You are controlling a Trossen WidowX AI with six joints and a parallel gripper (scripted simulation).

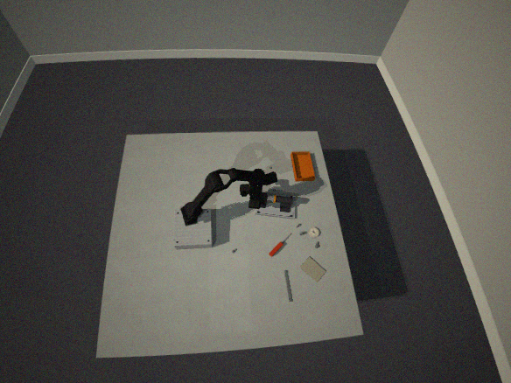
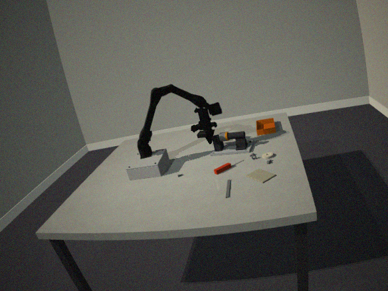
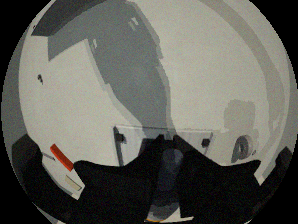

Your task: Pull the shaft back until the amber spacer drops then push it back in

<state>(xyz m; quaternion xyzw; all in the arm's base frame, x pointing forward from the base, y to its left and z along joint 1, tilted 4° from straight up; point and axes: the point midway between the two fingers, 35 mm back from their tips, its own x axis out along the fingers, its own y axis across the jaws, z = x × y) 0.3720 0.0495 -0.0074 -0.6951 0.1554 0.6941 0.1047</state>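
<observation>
The shaft is 7 cm ahead of my gripper tip, 3 cm to the right of it and 3 cm above it. From my gripper tip the other things lie so: white disc: 28 cm ahead, 26 cm to the right, 4 cm below; then amber spacer: 10 cm ahead, 4 cm to the right, 3 cm above; then orange bin: 37 cm ahead, 17 cm to the left, 4 cm below.
</observation>
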